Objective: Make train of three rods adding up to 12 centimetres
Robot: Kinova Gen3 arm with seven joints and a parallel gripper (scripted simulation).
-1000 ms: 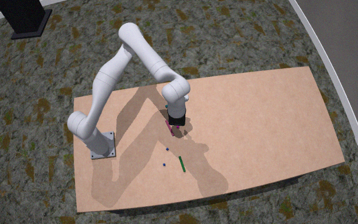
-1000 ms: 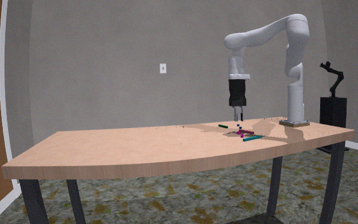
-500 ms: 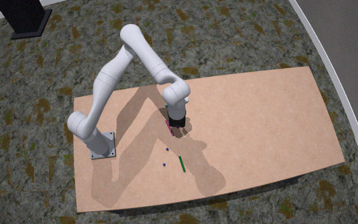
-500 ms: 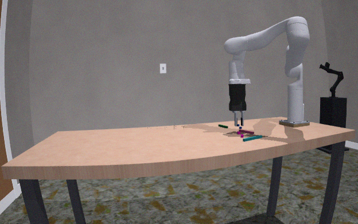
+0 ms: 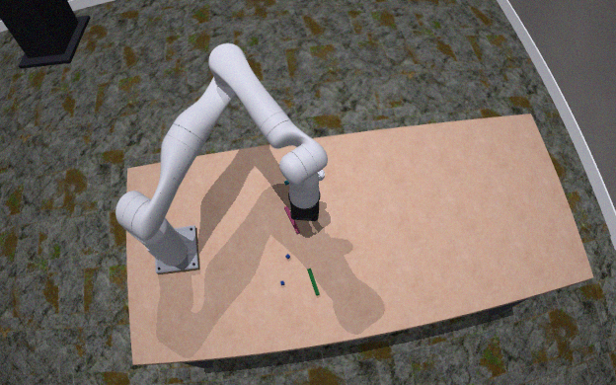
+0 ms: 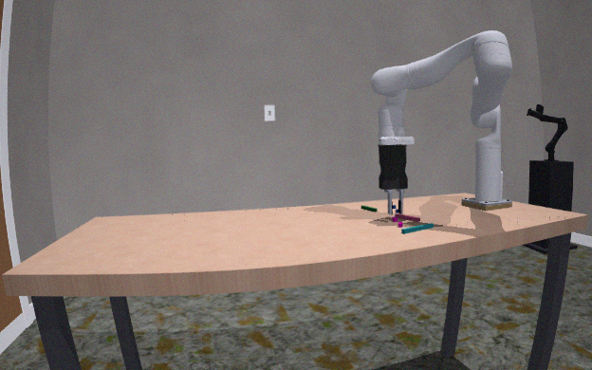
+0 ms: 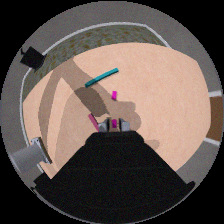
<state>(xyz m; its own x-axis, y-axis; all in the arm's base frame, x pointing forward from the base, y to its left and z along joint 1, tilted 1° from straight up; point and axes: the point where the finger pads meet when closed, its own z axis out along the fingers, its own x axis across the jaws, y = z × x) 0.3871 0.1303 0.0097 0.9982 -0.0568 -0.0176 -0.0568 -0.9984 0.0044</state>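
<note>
Now: the pink rod 4 cm behind my hand, 1 cm to the right of it and 3 cm below it. Round my hand: turquoise rod: 2 cm behind, 12 cm to the left, 3 cm below; then green rod: 3 cm ahead, 20 cm to the right, 3 cm below.
</note>
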